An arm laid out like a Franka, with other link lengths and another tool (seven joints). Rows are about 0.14 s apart.
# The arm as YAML. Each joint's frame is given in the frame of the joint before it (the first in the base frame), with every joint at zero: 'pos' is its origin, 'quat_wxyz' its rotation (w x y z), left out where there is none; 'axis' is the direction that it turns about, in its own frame. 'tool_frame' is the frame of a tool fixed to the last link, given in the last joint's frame.
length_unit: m
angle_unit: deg
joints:
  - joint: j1
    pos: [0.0, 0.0, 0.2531]
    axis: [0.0, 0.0, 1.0]
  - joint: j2
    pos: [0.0, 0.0, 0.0]
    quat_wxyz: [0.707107, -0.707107, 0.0, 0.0]
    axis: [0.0, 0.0, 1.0]
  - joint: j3
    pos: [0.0, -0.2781, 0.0]
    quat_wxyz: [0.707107, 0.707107, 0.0, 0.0]
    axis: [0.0, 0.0, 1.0]
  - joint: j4
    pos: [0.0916, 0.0, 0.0]
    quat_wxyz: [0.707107, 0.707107, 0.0, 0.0]
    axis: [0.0, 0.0, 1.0]
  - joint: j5
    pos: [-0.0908, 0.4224, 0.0]
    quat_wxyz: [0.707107, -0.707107, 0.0, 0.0]
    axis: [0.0, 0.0, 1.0]
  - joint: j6
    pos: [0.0, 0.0, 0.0]
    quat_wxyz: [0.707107, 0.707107, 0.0, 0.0]
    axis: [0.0, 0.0, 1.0]
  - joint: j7
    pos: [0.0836, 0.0, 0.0]
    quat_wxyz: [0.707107, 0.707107, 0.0, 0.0]
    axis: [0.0, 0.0, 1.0]
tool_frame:
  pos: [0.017, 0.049, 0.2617]
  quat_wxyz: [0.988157, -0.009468, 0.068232, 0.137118]
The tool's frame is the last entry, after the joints.
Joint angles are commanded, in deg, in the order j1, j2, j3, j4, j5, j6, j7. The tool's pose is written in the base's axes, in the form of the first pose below.
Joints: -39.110 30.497 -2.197 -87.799 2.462 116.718 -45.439
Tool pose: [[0.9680 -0.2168 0.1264 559.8], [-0.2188 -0.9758 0.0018 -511.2], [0.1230 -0.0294 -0.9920 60.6], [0 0 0 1]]
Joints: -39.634 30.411 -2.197 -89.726 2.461 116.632 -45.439
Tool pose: [[0.9685 -0.2273 0.1015 544.9], [-0.2307 -0.9728 0.0228 -507.7], [0.0935 -0.0455 -0.9946 43.7], [0 0 0 1]]
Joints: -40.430 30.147 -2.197 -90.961 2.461 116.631 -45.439
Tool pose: [[0.9662 -0.2418 0.0894 531.9], [-0.2455 -0.9688 0.0328 -510.1], [0.0787 -0.0537 -0.9955 35.9], [0 0 0 1]]
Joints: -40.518 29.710 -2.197 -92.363 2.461 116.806 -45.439
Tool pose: [[0.9664 -0.2444 0.0795 525.3], [-0.2482 -0.9678 0.0420 -505.9], [0.0666 -0.0604 -0.9959 29.2], [0 0 0 1]]
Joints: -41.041 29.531 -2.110 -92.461 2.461 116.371 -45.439
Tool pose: [[0.9647 -0.2521 0.0760 520.0], [-0.2559 -0.9656 0.0464 -508.4], [0.0617 -0.0642 -0.9960 29.8], [0 0 0 1]]
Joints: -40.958 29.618 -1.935 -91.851 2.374 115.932 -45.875
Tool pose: [[0.9678 -0.2396 0.0772 524.1], [-0.2435 -0.9687 0.0471 -507.3], [0.0635 -0.0644 -0.9959 33.3], [0 0 0 1]]
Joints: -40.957 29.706 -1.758 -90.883 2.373 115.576 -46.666
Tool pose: [[0.9712 -0.2226 0.0853 530.1], [-0.2269 -0.9729 0.0442 -508.6], [0.0731 -0.0623 -0.9954 40.1], [0 0 0 1]]
